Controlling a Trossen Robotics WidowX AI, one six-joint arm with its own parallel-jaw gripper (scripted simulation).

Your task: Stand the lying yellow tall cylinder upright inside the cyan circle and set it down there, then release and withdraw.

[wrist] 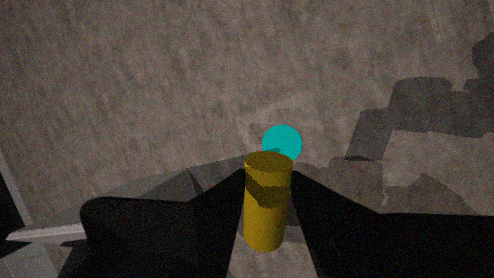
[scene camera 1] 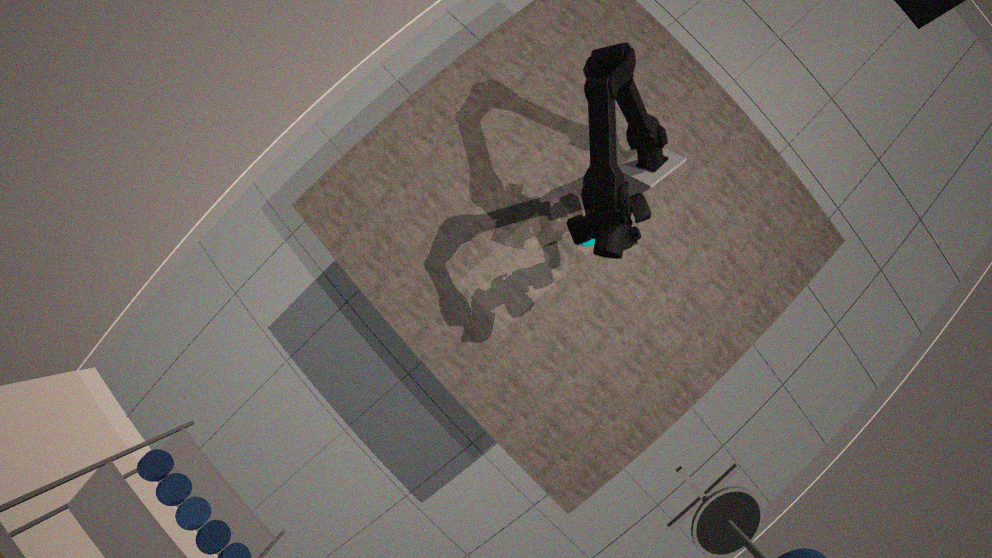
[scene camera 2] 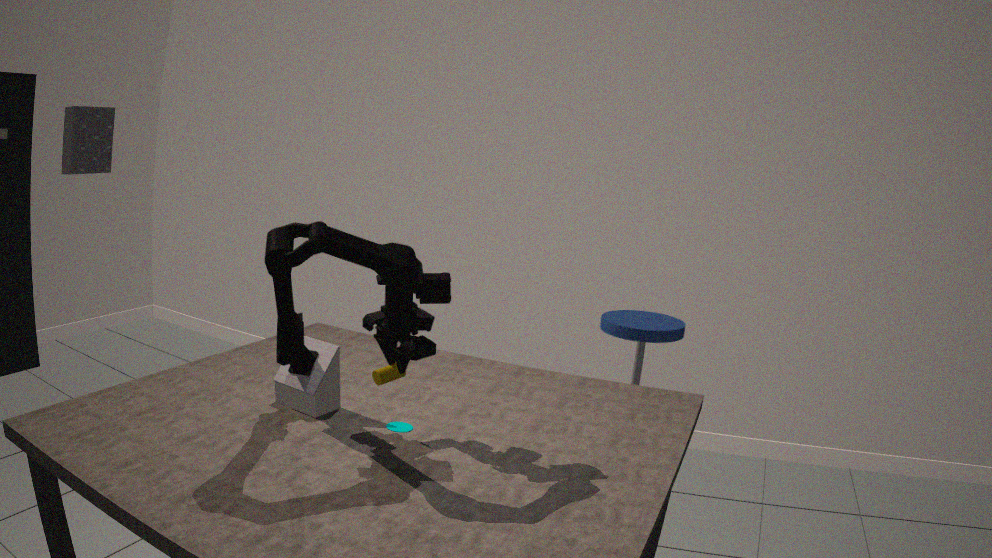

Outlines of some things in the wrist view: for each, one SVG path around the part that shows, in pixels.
My gripper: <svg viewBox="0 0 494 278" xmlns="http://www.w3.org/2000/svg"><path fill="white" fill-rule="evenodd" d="M4 201L0 201L0 246L2 246L4 240L8 238L12 228L16 225L7 207L7 203ZM292 171L290 185L292 200L305 242L316 269L317 278L494 278L494 216L427 213L381 214L352 201L334 190L326 188L298 171ZM246 170L244 168L238 169L211 189L188 202L121 197L100 197L88 200L80 208L79 214L93 254L82 265L78 266L68 278L226 278L244 202Z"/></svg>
A yellow tall cylinder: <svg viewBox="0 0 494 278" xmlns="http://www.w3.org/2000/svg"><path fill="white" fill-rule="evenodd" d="M258 151L248 154L244 162L246 174L243 234L245 241L251 248L259 252L269 253L280 248L284 241L293 161L288 156L278 152Z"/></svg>
